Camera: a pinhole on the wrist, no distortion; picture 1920 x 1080 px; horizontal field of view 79.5 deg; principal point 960.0 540.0 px. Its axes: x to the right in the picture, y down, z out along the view. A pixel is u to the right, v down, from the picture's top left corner.
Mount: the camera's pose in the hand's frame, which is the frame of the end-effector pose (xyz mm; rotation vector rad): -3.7 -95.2 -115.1 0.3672 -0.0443 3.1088
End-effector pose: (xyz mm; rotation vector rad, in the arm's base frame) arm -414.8 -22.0 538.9 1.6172 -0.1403 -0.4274
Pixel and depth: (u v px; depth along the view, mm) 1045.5 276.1 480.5
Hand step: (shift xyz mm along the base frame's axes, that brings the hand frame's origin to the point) -59.6 -365.1 -26.4
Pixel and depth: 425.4 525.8 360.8
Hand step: 136.9 -256.7 -153.5
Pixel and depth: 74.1 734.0 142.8
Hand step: 105.5 -31.8 -147.4
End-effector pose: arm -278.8 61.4 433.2 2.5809 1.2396 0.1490
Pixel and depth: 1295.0 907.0 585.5
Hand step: -142.8 51.9 -552.5
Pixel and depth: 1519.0 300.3 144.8
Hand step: -66.4 3.1 -59.9
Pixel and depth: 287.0 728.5 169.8
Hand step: -8.3 173.9 -65.4
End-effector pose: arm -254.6 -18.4 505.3 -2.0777 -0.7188 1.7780
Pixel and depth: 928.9 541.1 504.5
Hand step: -370.5 130.6 -111.7
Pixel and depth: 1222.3 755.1 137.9
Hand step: -46.5 99.3 64.6
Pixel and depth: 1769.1 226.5 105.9
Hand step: -22.8 28.0 78.0
